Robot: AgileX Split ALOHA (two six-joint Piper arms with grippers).
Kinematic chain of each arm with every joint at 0, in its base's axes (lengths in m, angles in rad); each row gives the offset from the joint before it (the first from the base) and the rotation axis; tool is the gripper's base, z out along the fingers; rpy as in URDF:
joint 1: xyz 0 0 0.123 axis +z
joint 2: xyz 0 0 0 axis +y
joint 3: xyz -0.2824 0 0.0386 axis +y
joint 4: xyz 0.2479 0 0.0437 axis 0.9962 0 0.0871
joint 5: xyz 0 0 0 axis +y
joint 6: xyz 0.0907 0 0.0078 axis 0.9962 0 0.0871
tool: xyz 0 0 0 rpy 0 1.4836 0
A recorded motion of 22 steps. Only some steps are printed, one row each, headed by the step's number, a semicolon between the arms.
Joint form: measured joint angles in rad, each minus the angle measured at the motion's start. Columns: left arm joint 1, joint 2, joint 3, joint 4, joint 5, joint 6; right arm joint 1, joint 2, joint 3, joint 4, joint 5, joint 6.
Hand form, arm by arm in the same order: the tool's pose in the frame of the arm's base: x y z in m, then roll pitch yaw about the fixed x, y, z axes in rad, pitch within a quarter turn. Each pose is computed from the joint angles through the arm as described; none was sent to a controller.
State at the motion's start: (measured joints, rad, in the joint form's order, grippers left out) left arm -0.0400 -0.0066 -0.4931 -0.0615 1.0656 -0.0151; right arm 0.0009 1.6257 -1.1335 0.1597 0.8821 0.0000
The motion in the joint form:
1: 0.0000 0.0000 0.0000 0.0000 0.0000 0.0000; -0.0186 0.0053 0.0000 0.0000 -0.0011 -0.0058
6: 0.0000 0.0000 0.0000 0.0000 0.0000 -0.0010; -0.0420 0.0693 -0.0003 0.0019 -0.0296 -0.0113
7: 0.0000 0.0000 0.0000 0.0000 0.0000 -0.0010; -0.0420 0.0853 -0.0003 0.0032 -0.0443 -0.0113
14: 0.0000 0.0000 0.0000 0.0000 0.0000 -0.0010; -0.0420 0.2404 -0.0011 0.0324 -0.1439 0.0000
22: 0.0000 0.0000 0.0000 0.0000 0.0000 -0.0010; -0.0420 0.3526 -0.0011 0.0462 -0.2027 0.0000
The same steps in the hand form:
1: -0.0055 -0.0047 0.2750 -3.0019 1.0886 -3.0848; 0.3197 0.0055 0.2359 2.9912 0.2726 3.0246
6: -0.0055 -0.0047 0.2750 -3.0000 1.0884 -3.0827; 0.3289 -0.0025 0.2159 2.9965 0.2381 3.0029
7: -0.0055 -0.0047 0.2750 -3.0000 1.0884 -3.0827; 0.3316 -0.0026 0.2110 2.9966 0.2366 3.0002
14: -0.0055 -0.0047 0.2750 -3.0000 1.0884 -3.0827; 0.3506 -0.0027 0.1603 2.9859 0.1772 2.9565
22: -0.0055 -0.0047 0.2750 -3.0000 1.0884 -3.0827; 0.3579 -0.0030 0.1215 2.9912 0.1228 2.9395

